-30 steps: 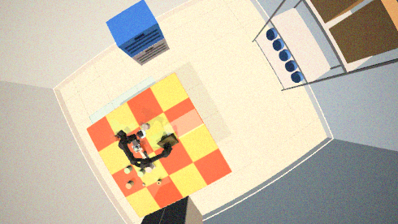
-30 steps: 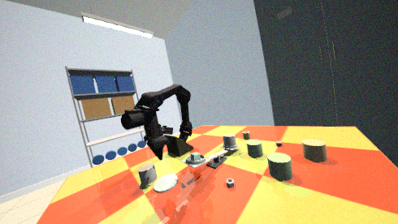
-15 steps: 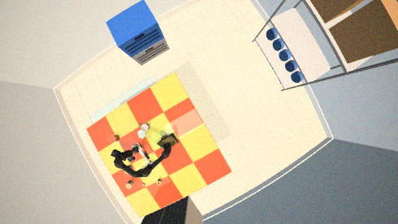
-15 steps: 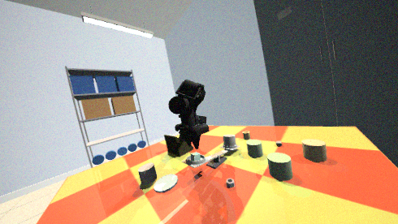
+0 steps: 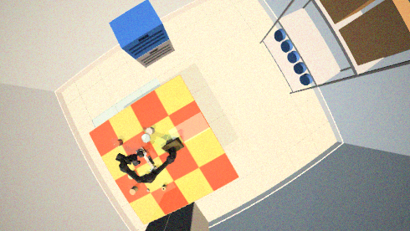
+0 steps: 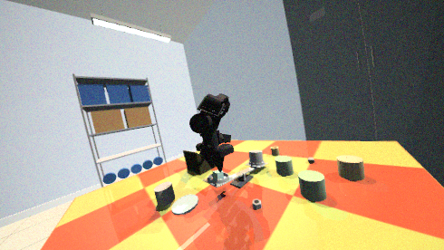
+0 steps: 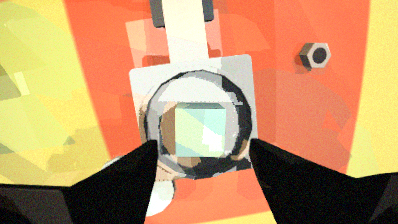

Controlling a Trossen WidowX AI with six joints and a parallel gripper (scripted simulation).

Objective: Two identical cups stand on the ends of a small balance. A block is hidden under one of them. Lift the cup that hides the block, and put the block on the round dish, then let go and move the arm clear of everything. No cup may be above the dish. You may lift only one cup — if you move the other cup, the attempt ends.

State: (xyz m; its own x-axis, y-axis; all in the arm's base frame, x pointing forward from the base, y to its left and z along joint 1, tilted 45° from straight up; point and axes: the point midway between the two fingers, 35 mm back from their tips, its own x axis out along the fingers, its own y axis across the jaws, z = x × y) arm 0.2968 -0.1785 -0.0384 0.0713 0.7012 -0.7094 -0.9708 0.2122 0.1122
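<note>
My gripper tip is now 20 mm above the pale green block. Round my gripper tip: balance beam (120 mm to the left, 90 mm below, 10 mm ahead); round pale dish (110 mm below, 100 mm to the right, 100 mm behind); nut (140 mm ahead, 100 mm below, 20 mm to the left).
</note>
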